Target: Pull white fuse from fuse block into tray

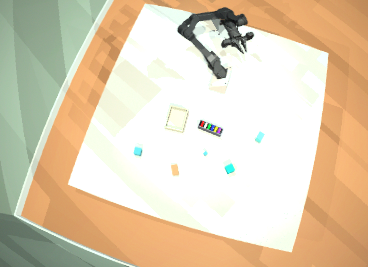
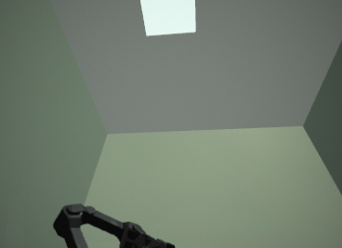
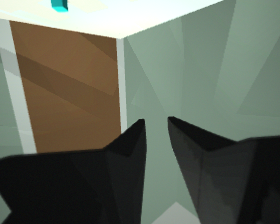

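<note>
The white fuse is 34 cm ahead of my gripper tip, 27 cm below it and 11 cm to the right of it. Round my gripper tip: cream tray (34 cm ahead, 30 cm below, 28 cm to the right); then orange block (62 cm ahead, 29 cm below, 21 cm to the right); then teal block (58 cm ahead, 43 cm to the right, 28 cm below).
</note>
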